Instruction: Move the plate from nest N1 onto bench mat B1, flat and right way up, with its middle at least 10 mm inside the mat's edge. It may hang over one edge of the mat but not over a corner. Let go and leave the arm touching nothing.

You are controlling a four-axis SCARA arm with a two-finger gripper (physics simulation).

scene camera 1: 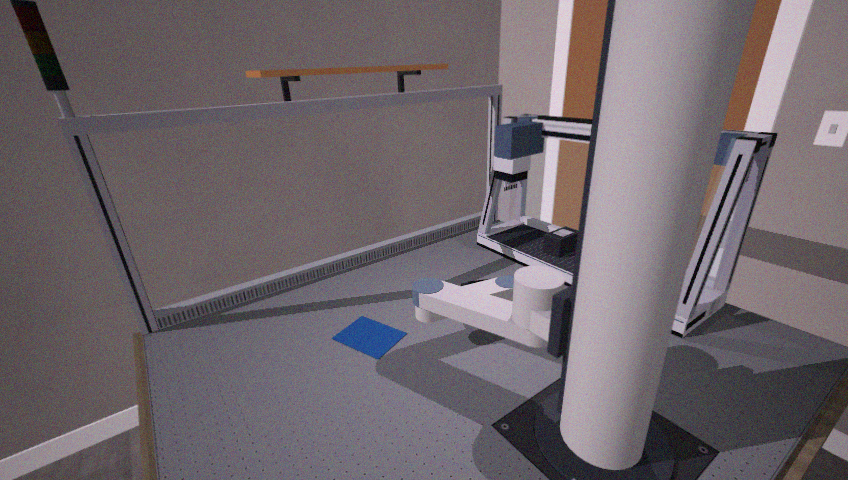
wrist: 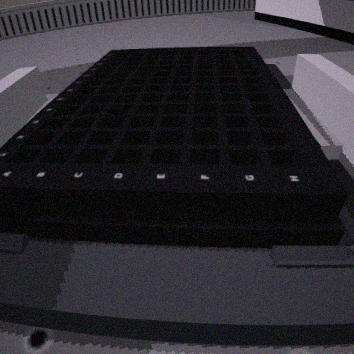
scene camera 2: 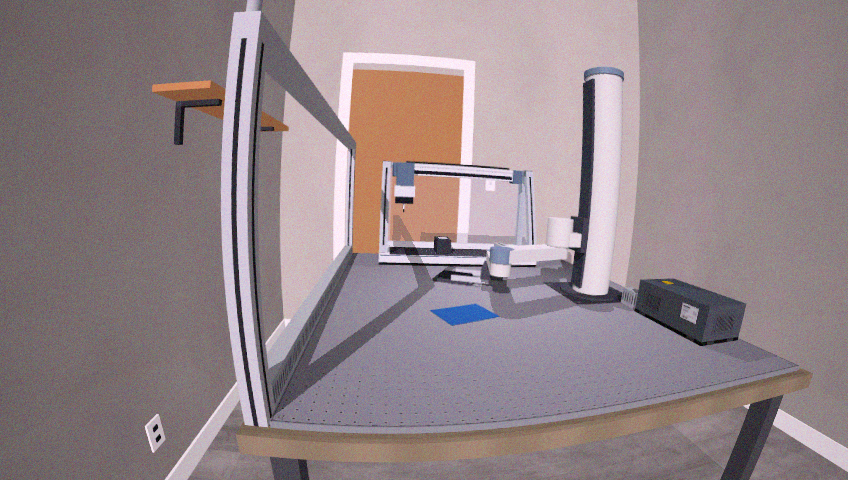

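The black plate lies flat and right way up, its wells and row letters A to H facing up in the wrist view. It sits on the dark grey nest N1, whose low tabs show at its near edge. My gripper is shut on the plate, one pale finger along each long side; the finger pads meet the plate's edges. The blue bench mat B1 lies flat with nothing on it. In scene camera 1 the arm hides the gripper and plate; in scene camera 2 they are small and partly hidden.
The arm's white column stands right of the mat. A gantry frame stands at the back, with a small black block on its bed. A fence runs along the left. A dark box stands at the right.
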